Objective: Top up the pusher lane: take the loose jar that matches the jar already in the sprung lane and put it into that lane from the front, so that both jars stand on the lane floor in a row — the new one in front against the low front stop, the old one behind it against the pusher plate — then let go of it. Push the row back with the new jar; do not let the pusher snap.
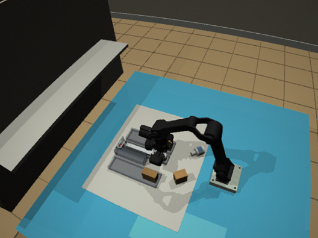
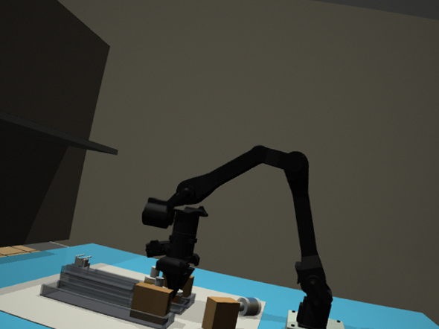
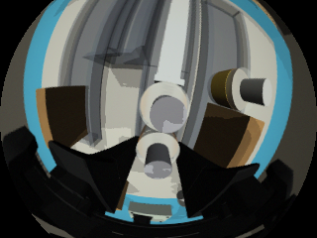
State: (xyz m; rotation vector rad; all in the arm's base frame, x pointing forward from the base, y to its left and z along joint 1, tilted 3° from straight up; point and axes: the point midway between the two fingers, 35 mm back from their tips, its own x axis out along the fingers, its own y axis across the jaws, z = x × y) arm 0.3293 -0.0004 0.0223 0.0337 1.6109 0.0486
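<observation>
My gripper tip is 14 cm short of the sprung lane, 3 cm to the right of it and 1 cm above it. From my gripper tip the other things lie so: red mark (23 cm ahead, 4 cm to the left, 4 cm above).
</observation>
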